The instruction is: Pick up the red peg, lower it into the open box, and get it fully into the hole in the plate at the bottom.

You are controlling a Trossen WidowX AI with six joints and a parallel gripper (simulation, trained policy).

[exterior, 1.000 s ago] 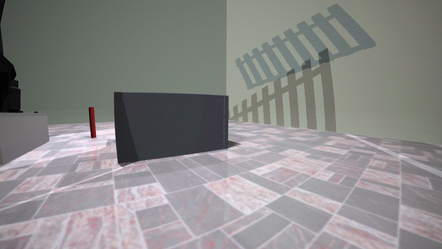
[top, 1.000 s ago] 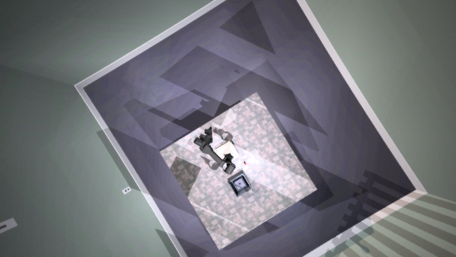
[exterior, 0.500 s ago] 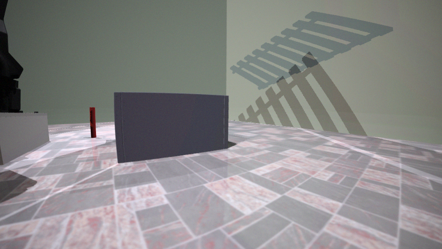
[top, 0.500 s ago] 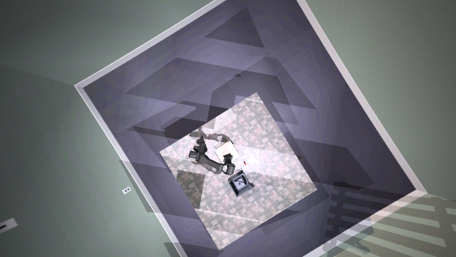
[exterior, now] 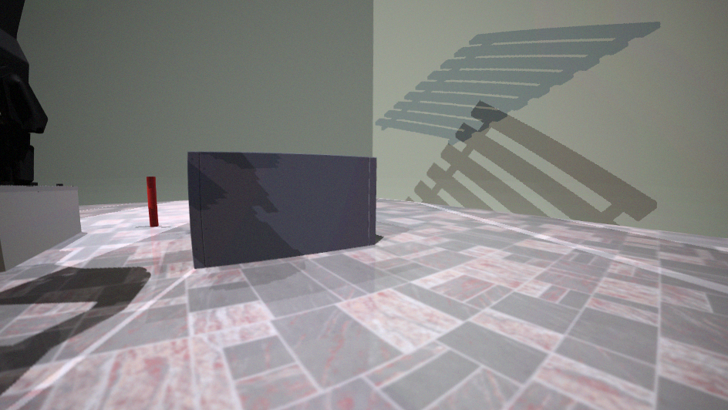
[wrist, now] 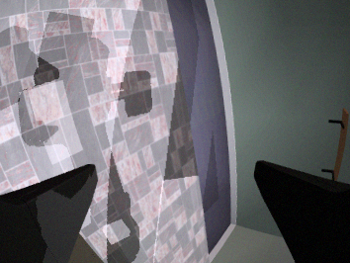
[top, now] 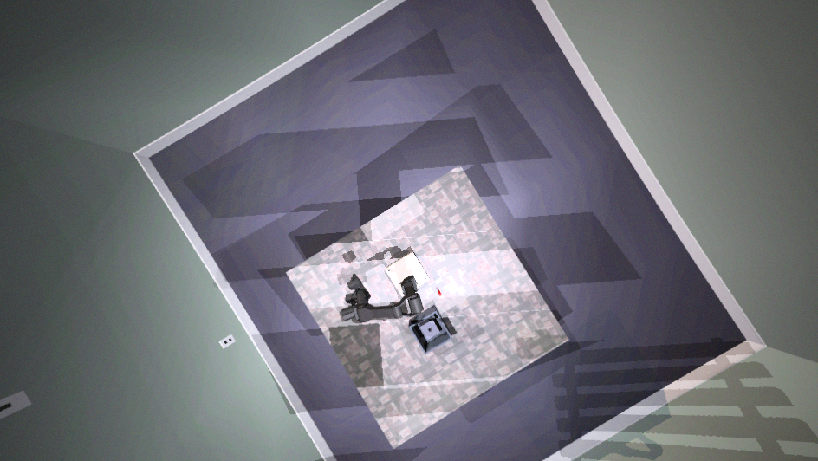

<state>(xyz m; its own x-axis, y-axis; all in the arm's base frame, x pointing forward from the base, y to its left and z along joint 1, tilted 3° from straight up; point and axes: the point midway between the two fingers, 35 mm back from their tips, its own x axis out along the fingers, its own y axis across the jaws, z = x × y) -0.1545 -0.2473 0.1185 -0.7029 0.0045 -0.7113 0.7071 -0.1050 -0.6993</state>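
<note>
Now: the red peg 320 mm ahead of my gripper tip, 370 mm to the left of it and 140 mm below it. From my gripper tip the other things lie so: grey plate (490 mm ahead, 220 mm to the left, 140 mm below); then dark box (490 mm ahead, 220 mm to the left, 160 mm below).
</note>
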